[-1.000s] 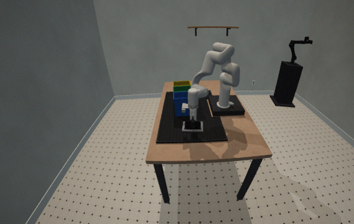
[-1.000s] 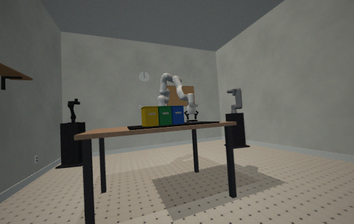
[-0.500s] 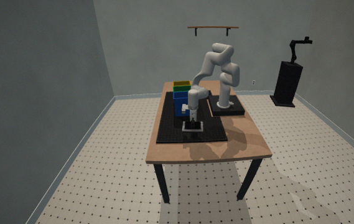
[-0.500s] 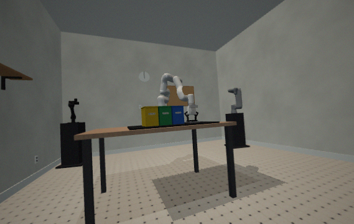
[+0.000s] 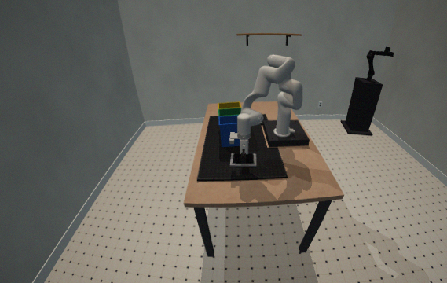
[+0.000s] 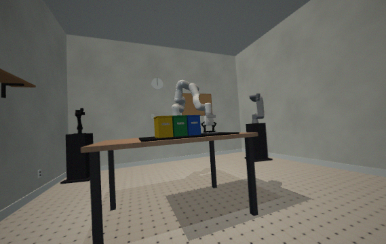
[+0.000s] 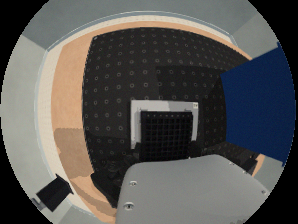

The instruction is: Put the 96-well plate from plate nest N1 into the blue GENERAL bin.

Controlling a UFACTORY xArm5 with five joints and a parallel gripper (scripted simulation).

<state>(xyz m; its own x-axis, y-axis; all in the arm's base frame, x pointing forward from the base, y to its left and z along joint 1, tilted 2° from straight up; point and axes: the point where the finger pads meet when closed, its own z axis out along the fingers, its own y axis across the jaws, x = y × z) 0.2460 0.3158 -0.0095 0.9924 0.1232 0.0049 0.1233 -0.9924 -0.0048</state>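
The 96-well plate is 10 mm below my hand. Round my hand: blue general bin: 210 mm to the right, 110 mm ahead, 60 mm above; grey plate nest: 20 mm below; green bin: 340 mm to the right, 140 mm ahead, 60 mm above.
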